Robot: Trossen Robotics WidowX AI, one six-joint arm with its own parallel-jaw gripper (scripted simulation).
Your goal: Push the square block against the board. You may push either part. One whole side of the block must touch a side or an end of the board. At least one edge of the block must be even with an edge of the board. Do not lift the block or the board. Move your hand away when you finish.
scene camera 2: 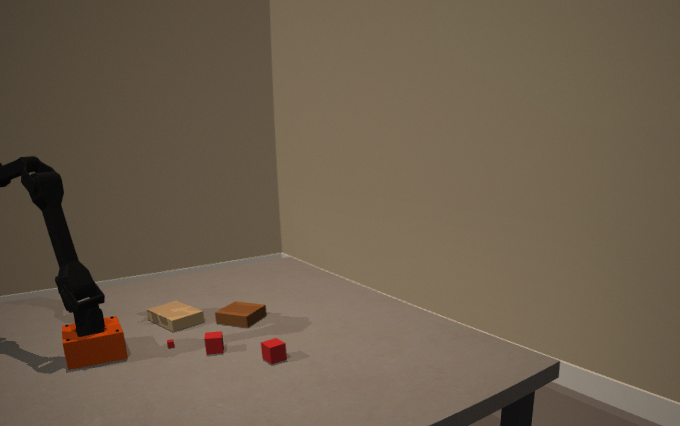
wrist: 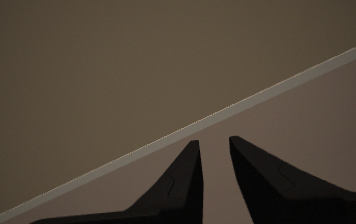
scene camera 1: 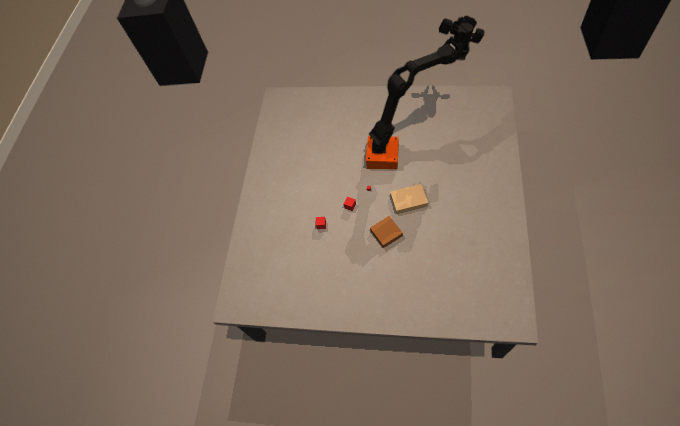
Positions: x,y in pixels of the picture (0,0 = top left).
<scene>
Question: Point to a board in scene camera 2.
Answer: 174,316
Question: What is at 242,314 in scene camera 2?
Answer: A square block.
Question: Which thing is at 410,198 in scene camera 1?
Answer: A board.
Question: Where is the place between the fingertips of the gripper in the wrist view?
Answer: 214,146
</scene>
